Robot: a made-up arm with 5 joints.
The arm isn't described. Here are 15 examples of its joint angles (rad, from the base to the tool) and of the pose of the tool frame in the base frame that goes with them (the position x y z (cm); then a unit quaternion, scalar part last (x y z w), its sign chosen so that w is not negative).
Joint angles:
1: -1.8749 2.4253 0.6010 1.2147 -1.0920
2: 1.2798 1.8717 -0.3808 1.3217 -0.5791
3: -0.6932 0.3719 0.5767 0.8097 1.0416
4: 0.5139 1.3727 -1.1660 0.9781 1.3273
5: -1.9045 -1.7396 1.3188 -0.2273 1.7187
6: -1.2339 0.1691 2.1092 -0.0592 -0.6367
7: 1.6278 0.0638 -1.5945 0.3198 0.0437
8: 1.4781 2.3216 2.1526 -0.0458 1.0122
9: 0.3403 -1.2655 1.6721 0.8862 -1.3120
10: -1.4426 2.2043 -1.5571 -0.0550 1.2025
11: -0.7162 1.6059 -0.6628 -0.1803 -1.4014
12: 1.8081 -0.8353 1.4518 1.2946 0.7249
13: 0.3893 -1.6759 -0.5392 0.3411 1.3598
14: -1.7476 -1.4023 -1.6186 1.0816 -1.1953
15: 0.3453 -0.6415 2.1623 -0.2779 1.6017
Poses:
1: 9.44 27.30 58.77 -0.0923 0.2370 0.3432 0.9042
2: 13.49 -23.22 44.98 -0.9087 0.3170 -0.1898 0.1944
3: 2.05 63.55 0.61 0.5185 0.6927 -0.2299 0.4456
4: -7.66 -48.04 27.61 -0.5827 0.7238 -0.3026 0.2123
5: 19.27 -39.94 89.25 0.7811 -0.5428 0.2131 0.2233
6: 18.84 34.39 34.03 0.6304 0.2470 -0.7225 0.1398
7: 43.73 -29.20 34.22 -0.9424 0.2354 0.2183 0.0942
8: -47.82 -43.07 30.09 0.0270 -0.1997 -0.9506 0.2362
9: -1.11 7.21 29.54 0.4921 -0.4027 -0.6637 0.3939
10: -34.33 26.76 11.54 -0.4309 0.1063 0.8950 0.0441
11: 11.99 38.71 46.43 0.4991 0.0499 0.3775 0.7784
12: 42.98 -35.79 14.72 0.2564 -0.0104 -0.3741 0.8912
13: 55.28 2.35 55.57 -0.1074 -0.1794 -0.1431 0.9674
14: -4.20 12.37 71.71 -0.3227 -0.4756 -0.7173 0.3938
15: 50.38 53.18 55.81 0.6356 0.1514 0.4097 0.6366
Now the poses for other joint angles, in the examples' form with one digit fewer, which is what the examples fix.
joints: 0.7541 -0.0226 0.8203 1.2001 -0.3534
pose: 5.8 -21.0 25.9 -0.127 -0.246 -0.707 0.650
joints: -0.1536 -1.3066 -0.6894 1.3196 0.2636
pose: 16.4 -19.1 44.9 0.222 -0.481 -0.535 0.658
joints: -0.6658 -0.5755 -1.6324 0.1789 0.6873
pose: 56.7 13.3 32.7 -0.387 0.055 -0.020 0.920
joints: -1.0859 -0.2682 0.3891 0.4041 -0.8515
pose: 21.1 13.6 48.0 0.465 -0.232 -0.546 0.657
